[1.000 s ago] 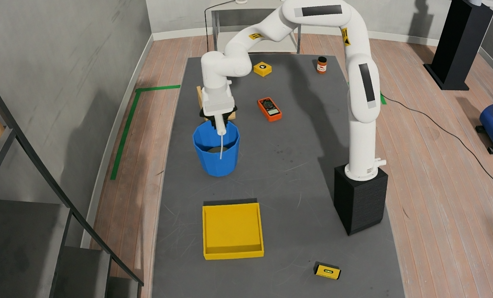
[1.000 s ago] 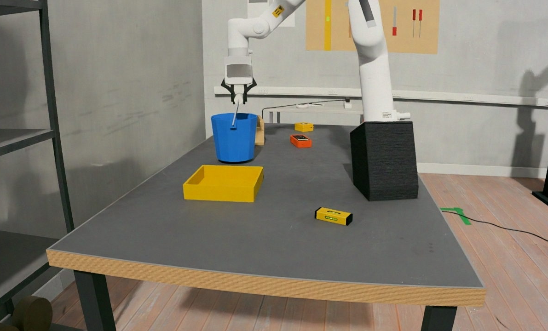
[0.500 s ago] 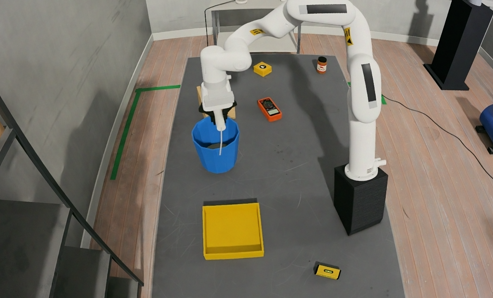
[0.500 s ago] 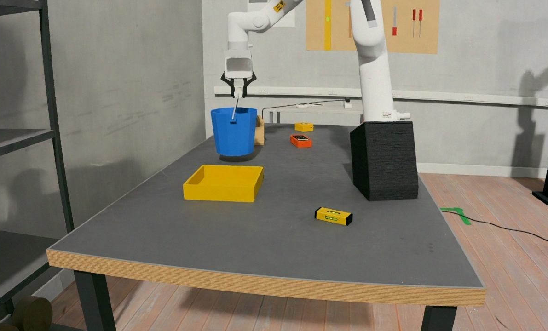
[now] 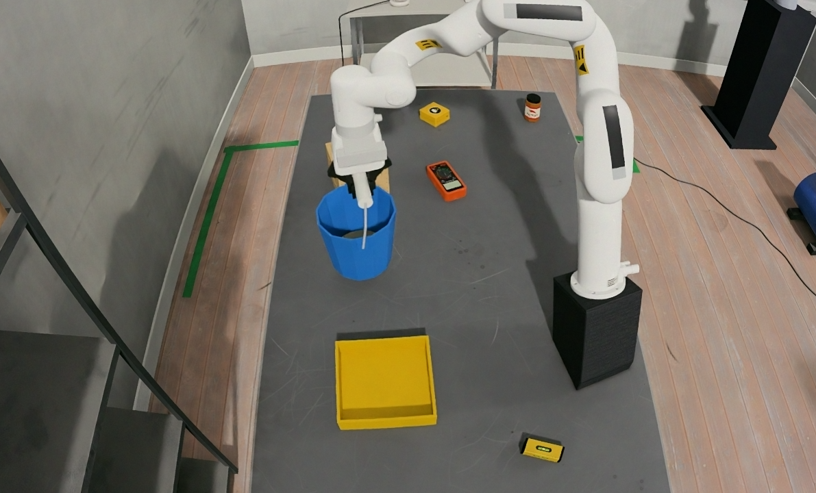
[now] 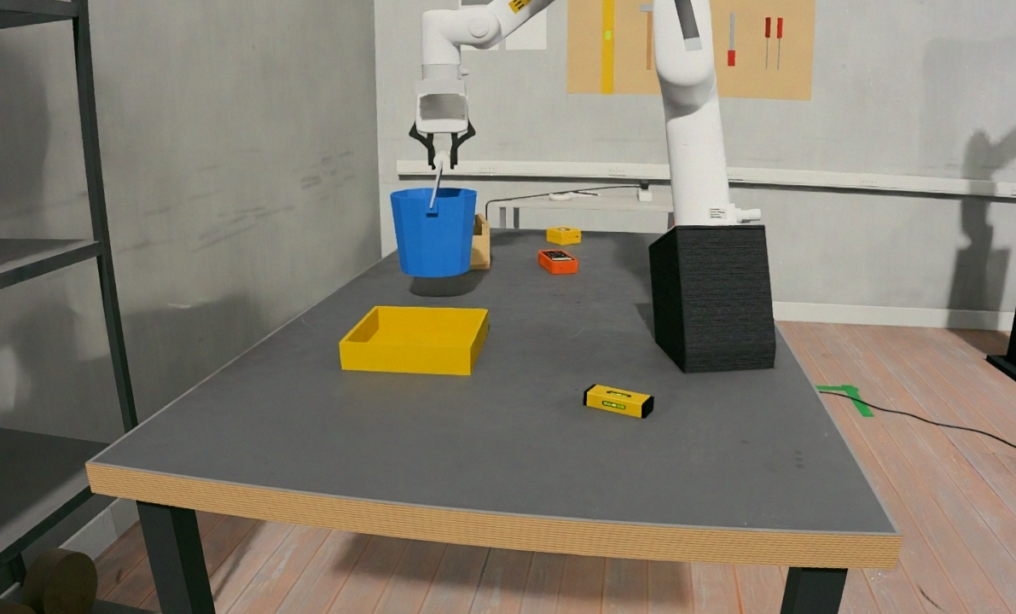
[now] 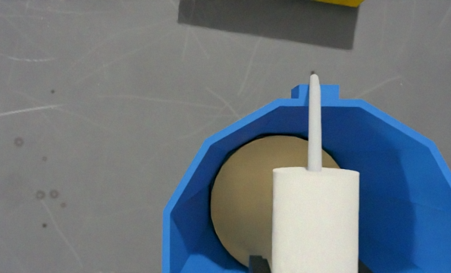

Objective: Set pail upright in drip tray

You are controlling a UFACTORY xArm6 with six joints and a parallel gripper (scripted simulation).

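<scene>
My gripper is now 90 mm above the blue pail and 10 mm short of it. From my hand the other things lie so: white bail handle: 30 mm below, 10 mm ahead; then wooden crate: 320 mm to the right, 240 mm below, 30 mm ahead; then yellow drip tray: 320 mm to the left, 270 mm below, 20 mm behind.
</scene>
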